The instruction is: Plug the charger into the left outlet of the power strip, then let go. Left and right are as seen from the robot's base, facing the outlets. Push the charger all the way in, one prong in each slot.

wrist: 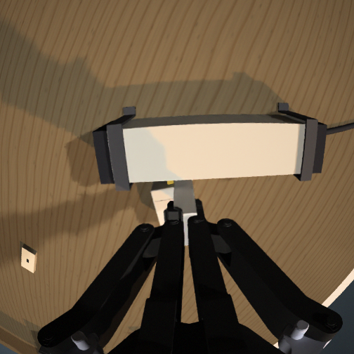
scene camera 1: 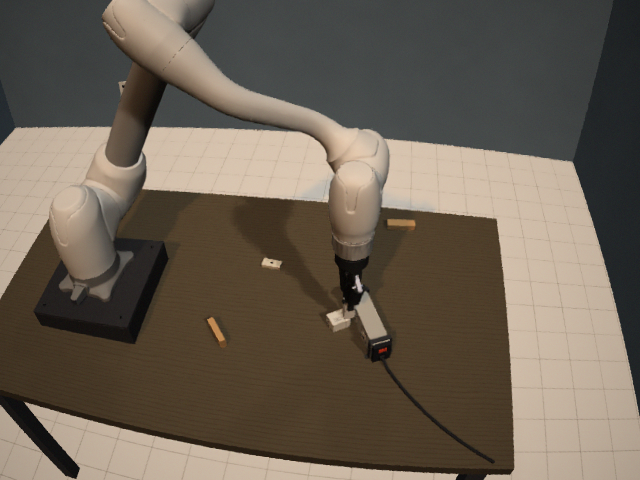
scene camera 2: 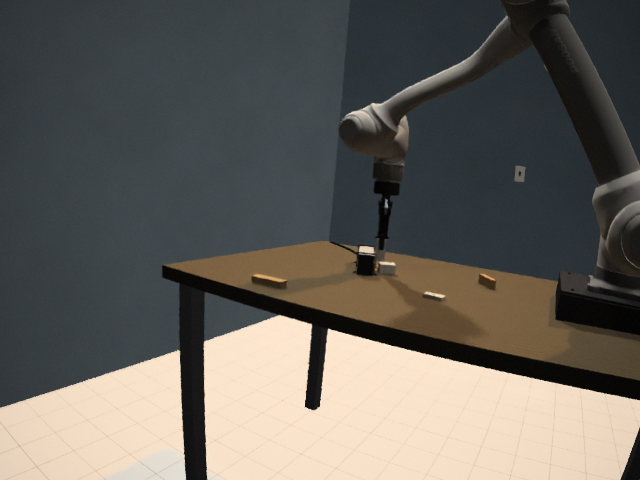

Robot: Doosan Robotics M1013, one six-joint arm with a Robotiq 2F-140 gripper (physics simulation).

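Frame: origin at the arm's base, x ahead, y left, z up, level; millimetres.
Where they show: gripper, fingertip midpoint: (scene camera 1: 348,316) (scene camera 2: 379,260); arm's base, link origin: (scene camera 1: 97,273) (scene camera 2: 619,291).
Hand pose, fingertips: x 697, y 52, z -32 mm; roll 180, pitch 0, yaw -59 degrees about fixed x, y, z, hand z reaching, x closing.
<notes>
Things, the pixels of their top centre, and the offset from my fingertips. "pt": a spot on its surface instead.
- power strip, top centre: (scene camera 1: 369,314) (scene camera 2: 366,248) 51 mm ahead, 6 mm right, 27 mm up
- white charger, top centre: (scene camera 1: 341,315) (scene camera 2: 384,262) 19 mm back, 1 mm left, 4 mm down
- black cable, surface spot: (scene camera 1: 423,410) pt 224 mm ahead, 221 mm right, 28 mm down
- small cream plate, top centre: (scene camera 2: 434,294) (scene camera 1: 271,262) 245 mm back, 156 mm left, 26 mm down
The power strip (scene camera 1: 373,319) (scene camera 2: 366,251) (wrist: 215,150) lies on the table, a long light-topped bar with black ends. The white charger (scene camera 1: 338,320) (scene camera 2: 387,268) (wrist: 161,194) lies low beside its outlet side, towards the robot's base. In the wrist view a bit of yellow prong (wrist: 170,182) shows between the charger and the strip, and the fingers hide much of the charger. How the prongs sit in the slots cannot be seen. My gripper (scene camera 1: 349,310) (scene camera 2: 381,250) (wrist: 183,189) is shut and empty, its pads together, right by the charger and the strip's side.
A black cable (scene camera 1: 423,410) (wrist: 341,128) runs from the strip's far end. A small cream plate (scene camera 1: 271,263) (scene camera 2: 433,296) (wrist: 28,259) lies nearer the base. One orange block (scene camera 1: 216,332) (scene camera 2: 486,281) and another orange block (scene camera 1: 401,223) (scene camera 2: 268,280) lie farther off.
</notes>
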